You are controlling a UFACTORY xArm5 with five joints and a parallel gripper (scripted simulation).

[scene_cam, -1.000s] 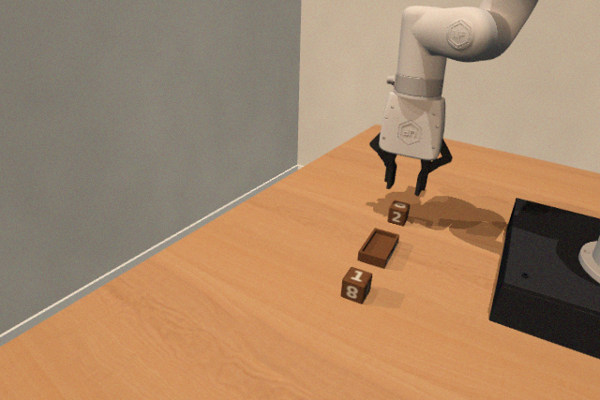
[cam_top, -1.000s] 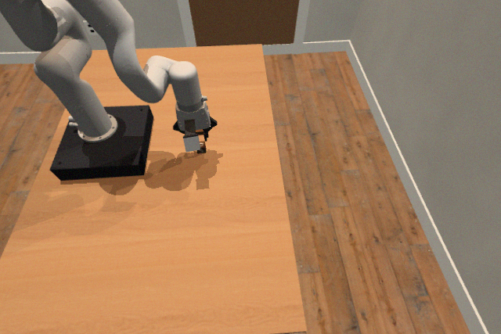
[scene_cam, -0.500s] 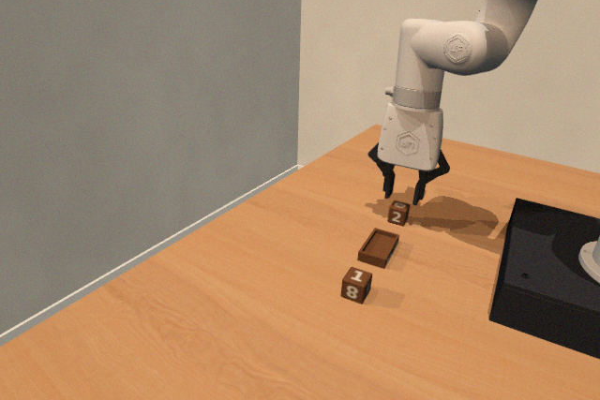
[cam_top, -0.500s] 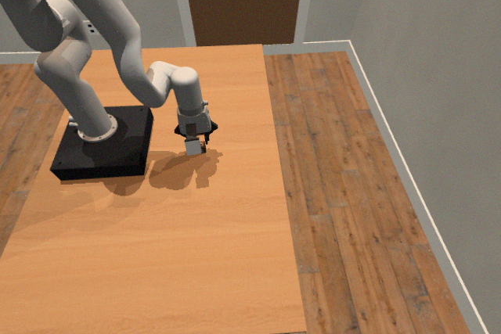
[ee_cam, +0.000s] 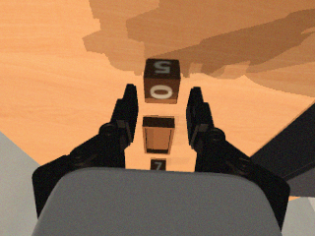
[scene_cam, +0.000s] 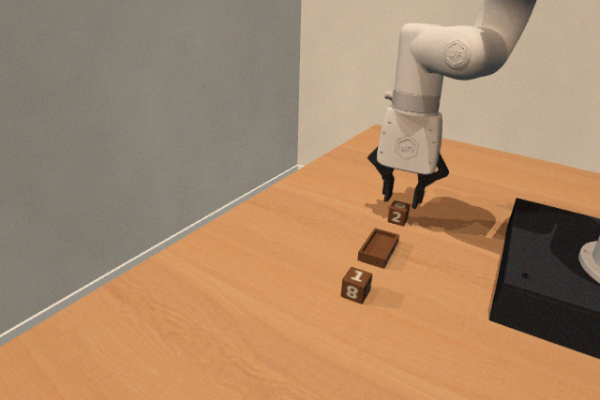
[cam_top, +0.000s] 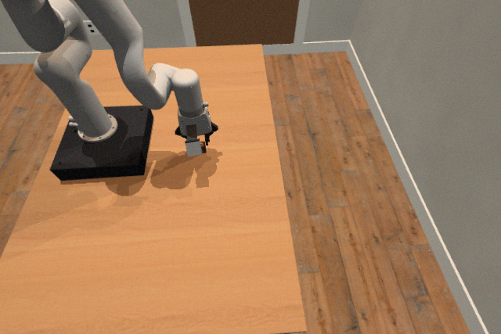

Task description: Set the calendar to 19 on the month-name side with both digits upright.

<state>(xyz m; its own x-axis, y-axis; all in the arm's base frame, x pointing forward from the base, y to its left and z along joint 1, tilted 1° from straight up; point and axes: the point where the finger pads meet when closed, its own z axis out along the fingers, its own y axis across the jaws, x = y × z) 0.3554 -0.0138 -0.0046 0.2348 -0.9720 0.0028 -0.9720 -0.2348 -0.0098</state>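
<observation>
Now: hand 4 cm above the brown date cube. Also, from my hand: tray: 2 cm behind, 11 cm to the left, 5 cm below.
</observation>
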